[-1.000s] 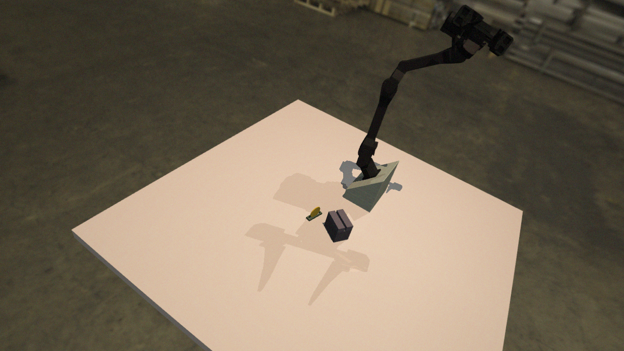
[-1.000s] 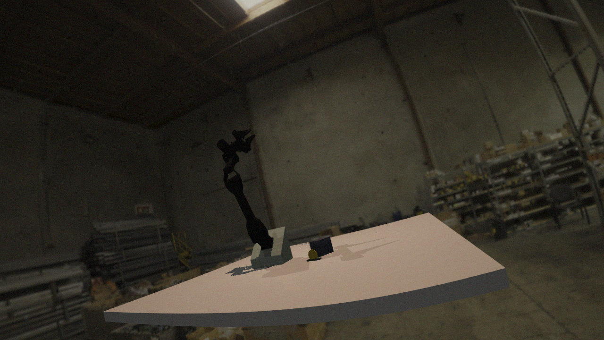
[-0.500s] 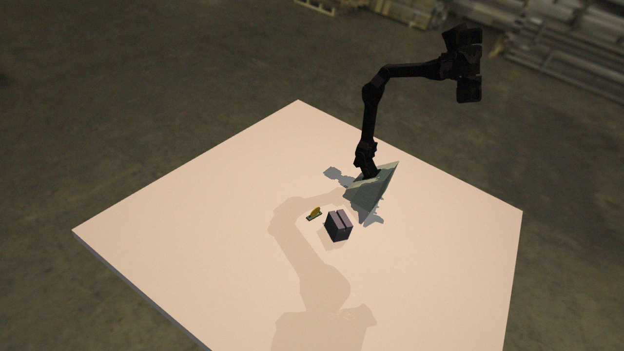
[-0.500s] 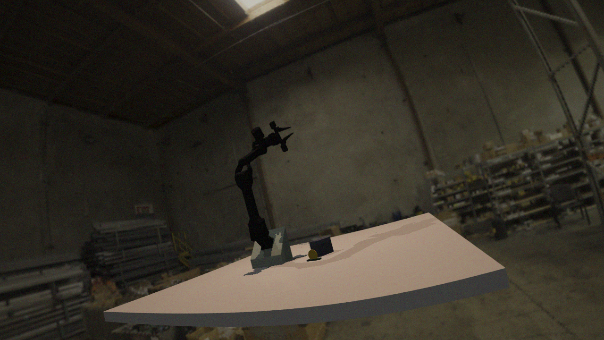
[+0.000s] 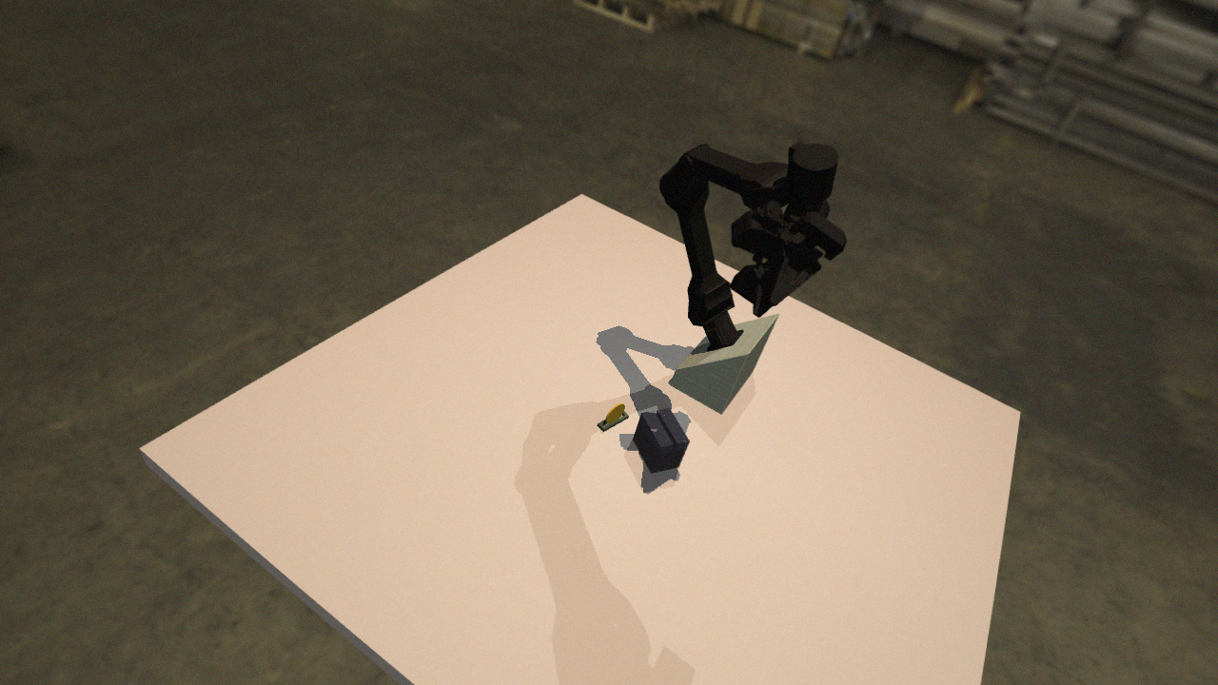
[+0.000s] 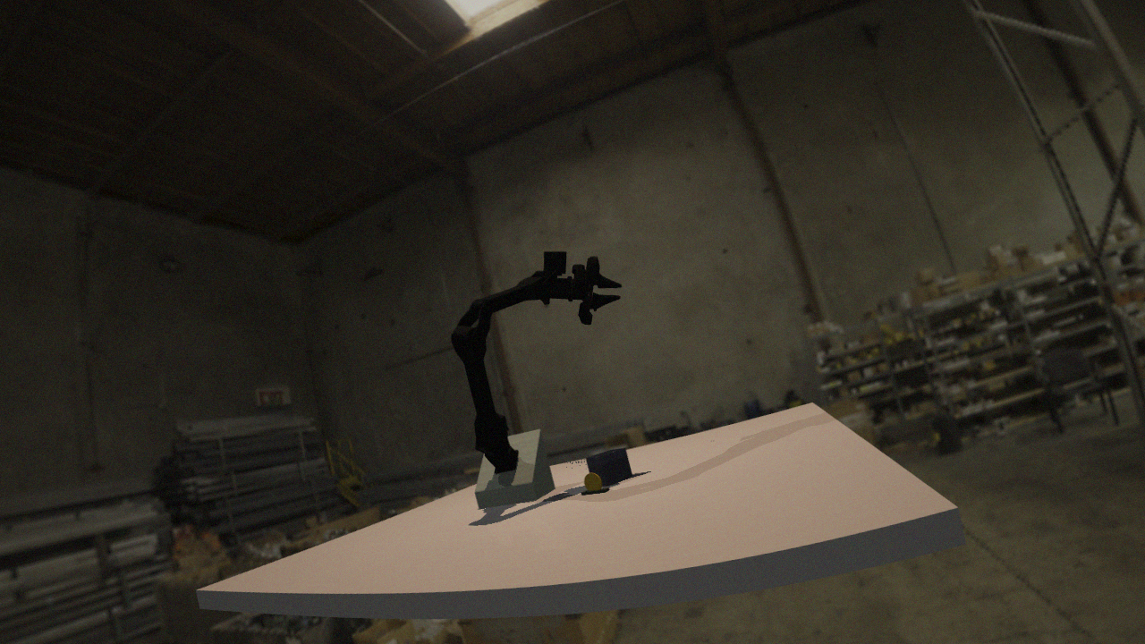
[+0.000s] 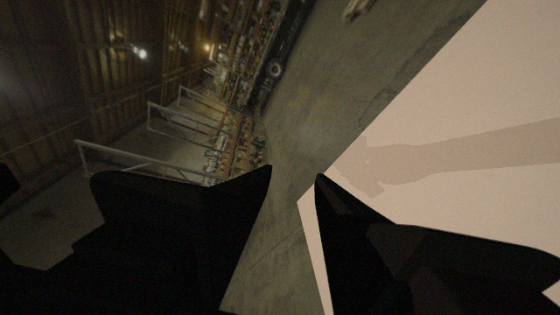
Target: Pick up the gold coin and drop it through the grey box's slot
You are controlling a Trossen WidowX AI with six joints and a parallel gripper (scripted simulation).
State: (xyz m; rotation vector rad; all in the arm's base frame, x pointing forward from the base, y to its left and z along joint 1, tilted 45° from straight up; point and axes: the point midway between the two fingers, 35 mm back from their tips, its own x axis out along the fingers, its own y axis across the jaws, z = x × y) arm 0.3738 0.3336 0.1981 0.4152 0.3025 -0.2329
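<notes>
Now: gripper tip 14 cm past the gold coin, 20 cm to the left of it and 45 cm above it.
</notes>
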